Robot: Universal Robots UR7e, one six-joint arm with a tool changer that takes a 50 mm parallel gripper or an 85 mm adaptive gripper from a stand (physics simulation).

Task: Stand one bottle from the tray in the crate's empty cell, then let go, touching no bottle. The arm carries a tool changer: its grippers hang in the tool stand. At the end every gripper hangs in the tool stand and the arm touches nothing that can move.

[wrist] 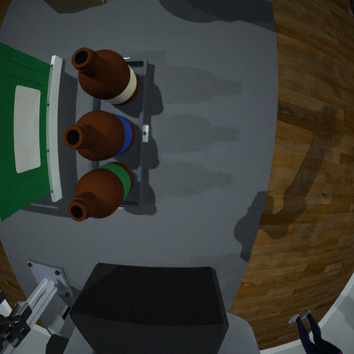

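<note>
Three brown bottles stand in a row in the dark grey tray (145,172). One bottle (105,75) has a cream band, the middle bottle (102,134) a blue band, and the third bottle (101,192) a green band. Beside the tray, at the left edge, is a green body with a white label, which looks like the crate (30,192); its cells do not show. A plain black block (150,300) on the arm's wrist fills the bottom middle. No gripper fingers show on the arm. Part of the tool stand (50,275) seems to show at the lower left, with pale bars and black linkage.
A white strip (55,130) with small screws runs between the crate and the bottles. A tan object (75,4) is cut off at the top left. The grey table edge runs down the right, with wooden floor beyond. A person's legs (312,332) show at the lower right.
</note>
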